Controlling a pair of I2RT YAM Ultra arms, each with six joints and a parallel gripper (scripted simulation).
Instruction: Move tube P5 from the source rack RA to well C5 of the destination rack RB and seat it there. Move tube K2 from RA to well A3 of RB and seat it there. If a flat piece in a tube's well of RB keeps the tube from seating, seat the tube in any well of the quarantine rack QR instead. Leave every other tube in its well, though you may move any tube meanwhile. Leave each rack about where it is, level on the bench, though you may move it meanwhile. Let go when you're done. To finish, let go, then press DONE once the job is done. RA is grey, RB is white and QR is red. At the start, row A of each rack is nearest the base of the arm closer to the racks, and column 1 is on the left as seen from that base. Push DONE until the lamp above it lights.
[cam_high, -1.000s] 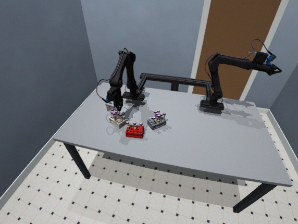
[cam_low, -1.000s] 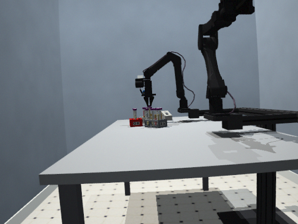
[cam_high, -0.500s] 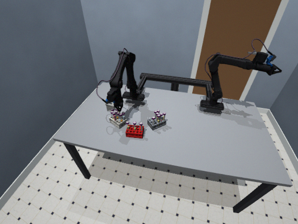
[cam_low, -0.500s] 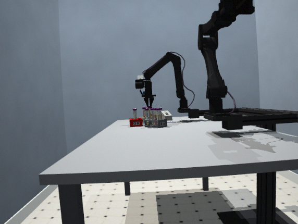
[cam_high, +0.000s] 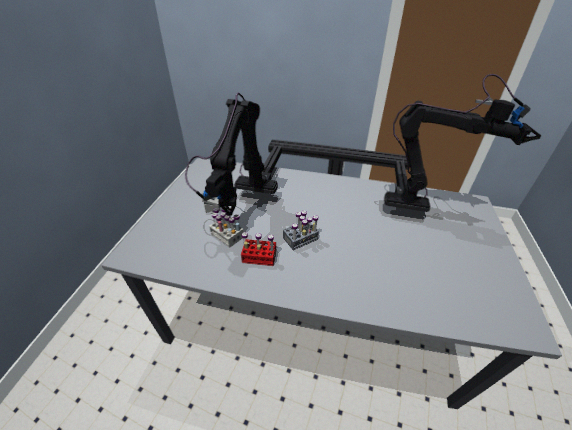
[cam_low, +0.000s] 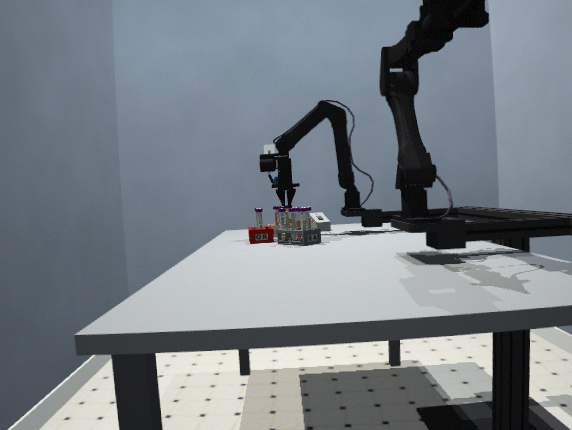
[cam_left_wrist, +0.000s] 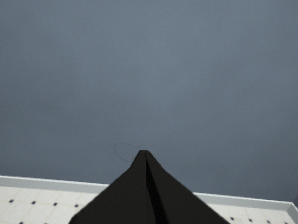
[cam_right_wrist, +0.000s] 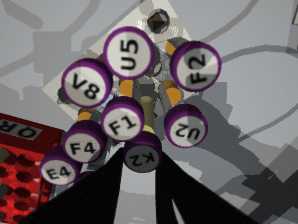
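Note:
Right now my right hand is 10 cm above the white rack RB, 2 cm to the left of it and 2 cm short of it. From my right hand the other things lie so: grey rack RA (30 cm to the left, 10 cm below, 2 cm behind); then red rack QR (15 cm to the left, 11 cm ahead, 10 cm below); then pale box (16 cm to the right, 16 cm behind, 8 cm below).

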